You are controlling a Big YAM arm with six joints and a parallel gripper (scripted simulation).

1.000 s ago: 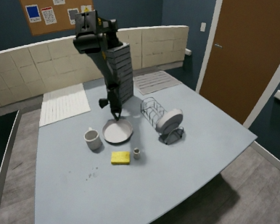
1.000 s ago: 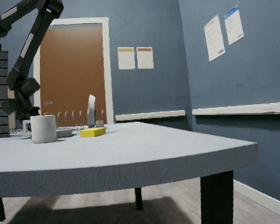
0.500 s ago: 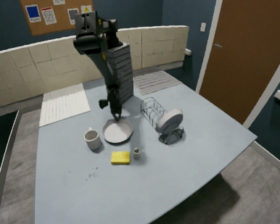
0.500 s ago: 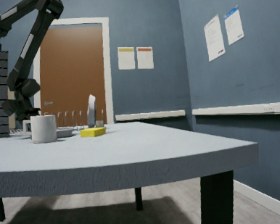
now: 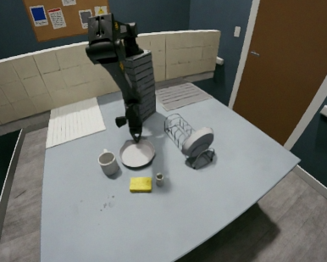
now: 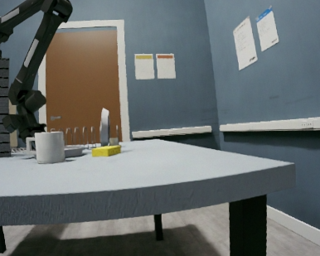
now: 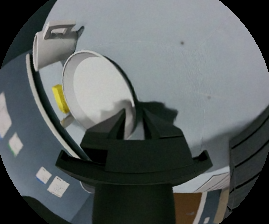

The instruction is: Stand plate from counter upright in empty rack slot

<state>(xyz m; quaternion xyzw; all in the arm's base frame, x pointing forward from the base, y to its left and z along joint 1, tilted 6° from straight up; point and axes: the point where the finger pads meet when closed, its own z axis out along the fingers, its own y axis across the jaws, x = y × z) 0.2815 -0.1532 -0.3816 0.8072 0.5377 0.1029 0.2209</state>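
My hand is 8 cm short of the white plate, 4 cm to the left of it and 1 cm above it. Also, from my hand: white draining mat: 46 cm behind, 33 cm to the right, 2 cm below; then white mug: 10 cm ahead, 19 cm to the right, 2 cm above; then small white cup: 28 cm ahead, 1 cm to the right, 1 cm below.
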